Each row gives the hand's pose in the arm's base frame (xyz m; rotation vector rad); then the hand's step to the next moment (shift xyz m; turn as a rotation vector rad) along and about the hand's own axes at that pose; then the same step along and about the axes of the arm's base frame.
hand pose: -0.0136 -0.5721 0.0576 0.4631 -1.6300 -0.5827
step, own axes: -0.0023 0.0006 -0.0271 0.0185 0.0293 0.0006
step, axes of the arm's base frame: 0.0272 -0.0011 0.0010 -0.0022 0.0120 0.0324
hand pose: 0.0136 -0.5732 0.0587 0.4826 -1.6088 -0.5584
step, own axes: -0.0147 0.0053 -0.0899 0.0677 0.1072 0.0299
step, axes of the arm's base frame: 0.0910 0.0063 -0.0013 -0.0358 0.0461 0.1165
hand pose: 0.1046 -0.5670 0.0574 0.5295 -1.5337 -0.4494
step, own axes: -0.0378 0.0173 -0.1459 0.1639 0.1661 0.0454
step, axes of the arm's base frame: 0.1449 0.0422 -0.0157 -0.0546 0.0370 0.2284
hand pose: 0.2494 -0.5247 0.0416 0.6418 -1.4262 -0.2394
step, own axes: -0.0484 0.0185 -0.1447 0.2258 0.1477 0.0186
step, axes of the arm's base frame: 0.1279 0.0789 -0.0323 -0.0152 -0.0029 0.2700
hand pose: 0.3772 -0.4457 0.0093 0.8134 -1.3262 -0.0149
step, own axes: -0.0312 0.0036 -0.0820 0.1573 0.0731 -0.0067
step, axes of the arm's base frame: 0.0599 0.0588 -0.0258 0.0191 -0.0137 0.1720
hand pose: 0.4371 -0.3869 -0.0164 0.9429 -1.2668 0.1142
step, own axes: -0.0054 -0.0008 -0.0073 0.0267 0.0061 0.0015
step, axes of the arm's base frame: 0.0041 0.0065 -0.0049 0.0047 -0.0081 0.0258
